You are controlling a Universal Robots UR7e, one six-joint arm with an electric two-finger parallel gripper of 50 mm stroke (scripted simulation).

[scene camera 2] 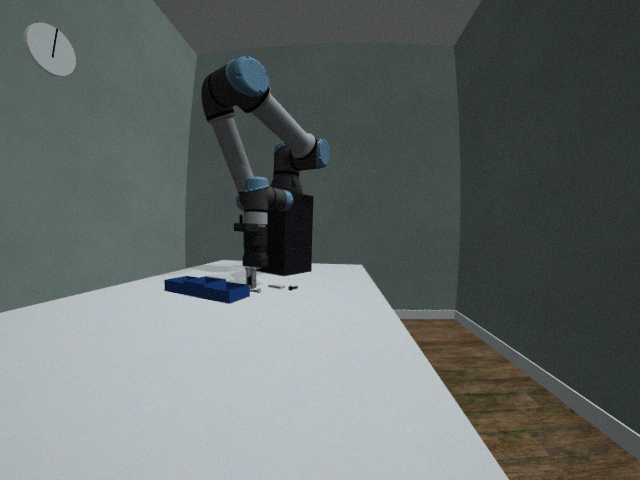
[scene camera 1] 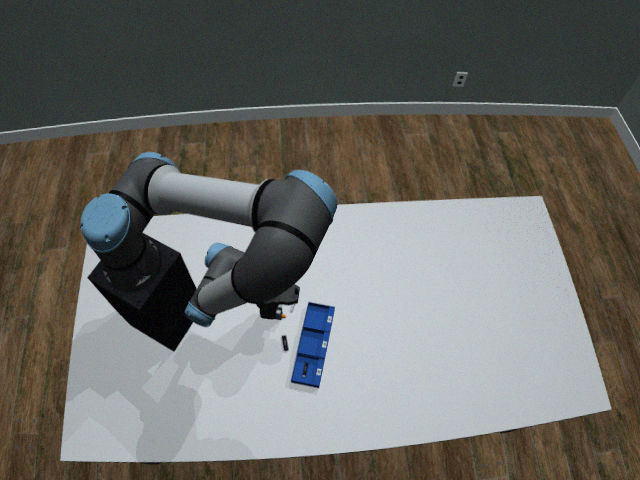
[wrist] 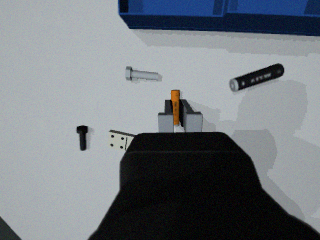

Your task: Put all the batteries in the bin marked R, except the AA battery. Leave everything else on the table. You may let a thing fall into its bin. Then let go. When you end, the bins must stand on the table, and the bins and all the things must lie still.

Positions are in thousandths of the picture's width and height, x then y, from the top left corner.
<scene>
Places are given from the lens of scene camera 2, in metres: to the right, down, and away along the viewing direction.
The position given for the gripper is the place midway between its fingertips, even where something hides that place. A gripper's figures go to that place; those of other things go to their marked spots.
gripper (scene camera 2: 393,599): -0.22, 0.15, 0.77
blue three-compartment bin (scene camera 2: 318,599): -0.30, 0.12, 0.62
</scene>
